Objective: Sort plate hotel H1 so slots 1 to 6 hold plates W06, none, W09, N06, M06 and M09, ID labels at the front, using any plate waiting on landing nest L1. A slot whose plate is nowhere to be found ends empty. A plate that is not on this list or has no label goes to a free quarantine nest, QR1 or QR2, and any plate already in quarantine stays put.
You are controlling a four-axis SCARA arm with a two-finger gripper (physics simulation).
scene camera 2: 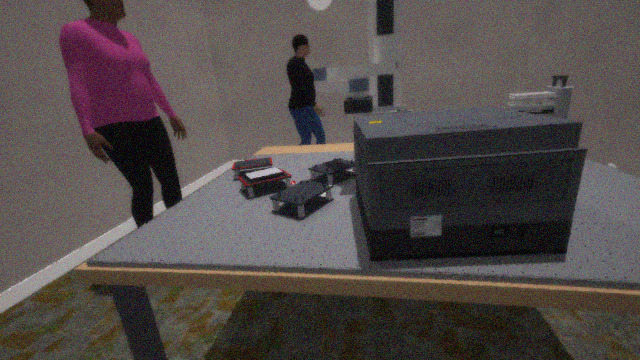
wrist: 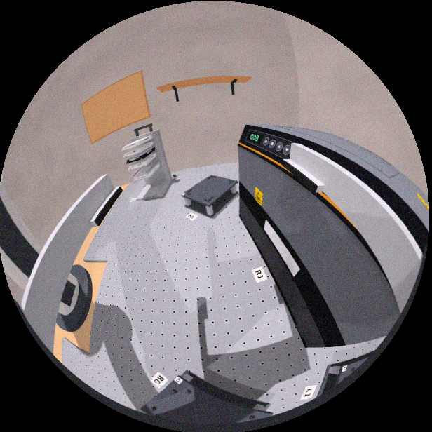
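Plate hotel H1 stands upright at the back left in the wrist view, with a dark handle on top. It holds several white plates and a black plate among them; their ID labels are unreadable at this angle. My gripper is open and empty, its two fingers wide apart, away from the hotel. Landing nest L1 is dark and partly cut off at the lower right; whether a plate lies on it is unclear. Two red-edged nests stand at the left; the nearer one carries a white-topped plate.
A large dark instrument stands to the right in the wrist view. A dark raised nest stands between it and the hotel. Another dark nest is at the bottom, by the RG label. Two dark nests stand beside the instrument.
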